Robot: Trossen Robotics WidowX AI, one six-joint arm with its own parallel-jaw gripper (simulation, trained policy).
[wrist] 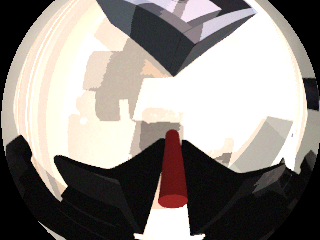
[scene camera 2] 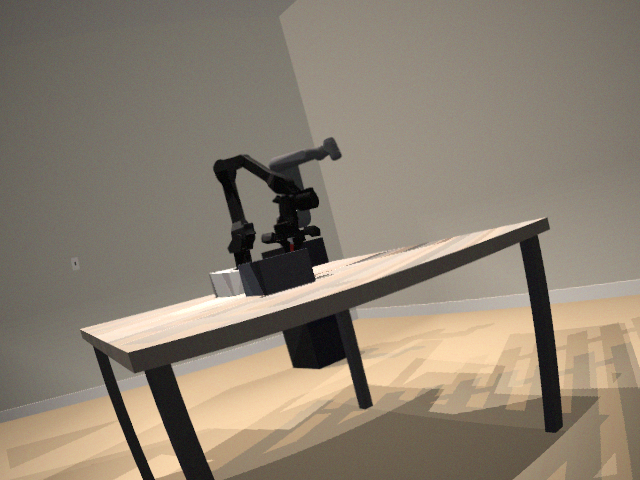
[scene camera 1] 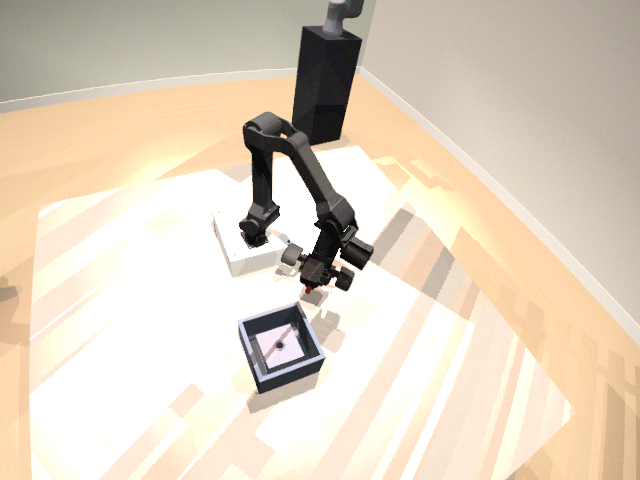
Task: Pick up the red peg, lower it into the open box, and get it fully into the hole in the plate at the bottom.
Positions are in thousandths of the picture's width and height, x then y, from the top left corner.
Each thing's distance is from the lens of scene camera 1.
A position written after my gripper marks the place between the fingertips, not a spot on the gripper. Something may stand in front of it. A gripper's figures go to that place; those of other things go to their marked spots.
my gripper (scene camera 1: 484,599): 92 cm
dark box (scene camera 1: 457,653): 88 cm
grey plate (scene camera 1: 437,728): 83 cm
